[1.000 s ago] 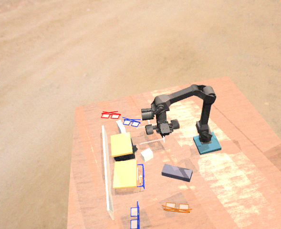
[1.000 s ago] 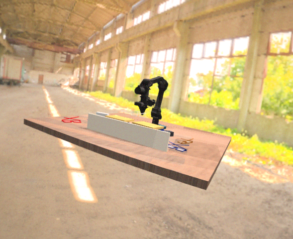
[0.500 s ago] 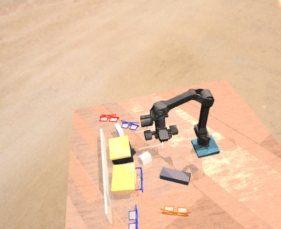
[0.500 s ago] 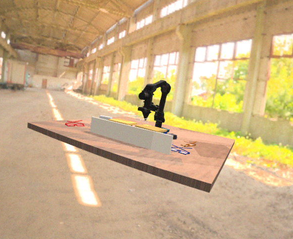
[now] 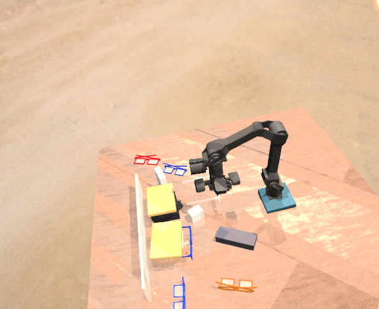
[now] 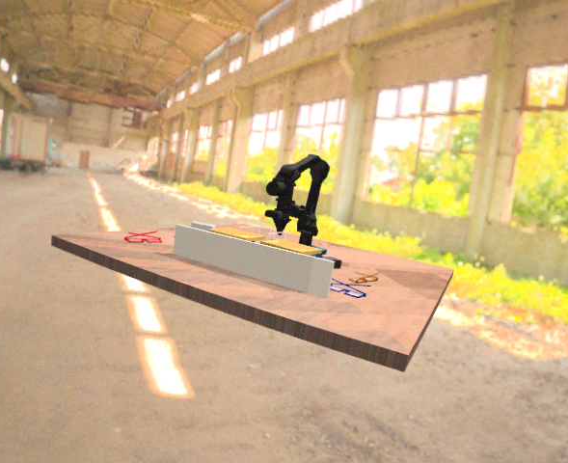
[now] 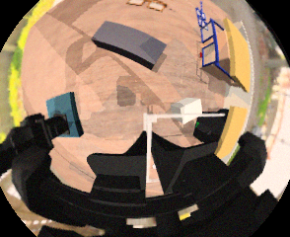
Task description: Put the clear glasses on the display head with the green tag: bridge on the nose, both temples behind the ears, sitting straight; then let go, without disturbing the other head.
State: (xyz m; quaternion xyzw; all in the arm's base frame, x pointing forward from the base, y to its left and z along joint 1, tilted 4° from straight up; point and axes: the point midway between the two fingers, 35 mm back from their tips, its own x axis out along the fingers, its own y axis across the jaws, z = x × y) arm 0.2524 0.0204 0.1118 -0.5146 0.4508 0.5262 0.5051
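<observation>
Now: gripper tip 11 cm short of the white cube, 7 cm above it and 3 cm to the right of it. Also, from my gripper tip: dark grey box (18 cm to the left, 7 cm below, 5 cm behind); yellow head (20 cm to the left, 20 cm ahead, 4 cm below); white peg (20 cm to the right, 7 cm below, 7 cm ahead).
</observation>
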